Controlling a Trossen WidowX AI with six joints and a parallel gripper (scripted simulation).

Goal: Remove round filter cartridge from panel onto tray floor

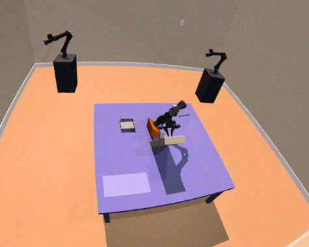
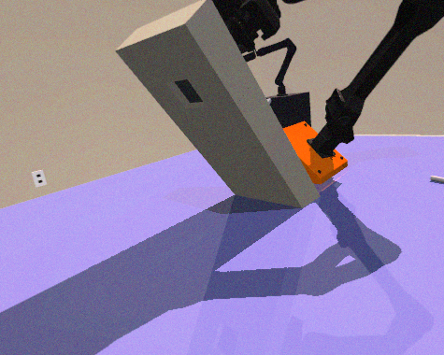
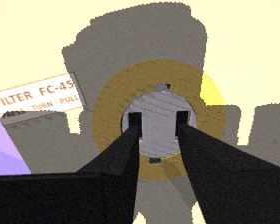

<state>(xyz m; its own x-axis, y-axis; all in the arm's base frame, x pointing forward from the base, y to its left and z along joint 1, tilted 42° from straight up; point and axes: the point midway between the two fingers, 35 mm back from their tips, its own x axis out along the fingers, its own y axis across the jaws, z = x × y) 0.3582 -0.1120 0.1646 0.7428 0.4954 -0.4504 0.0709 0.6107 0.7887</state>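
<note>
Now: gripper tip 20 mm short of the round grey filter cartridge and 10 mm above it. The rest, counted from my gripper tip: grey tray: 400 mm behind, 320 mm to the right, 270 mm below.
</note>
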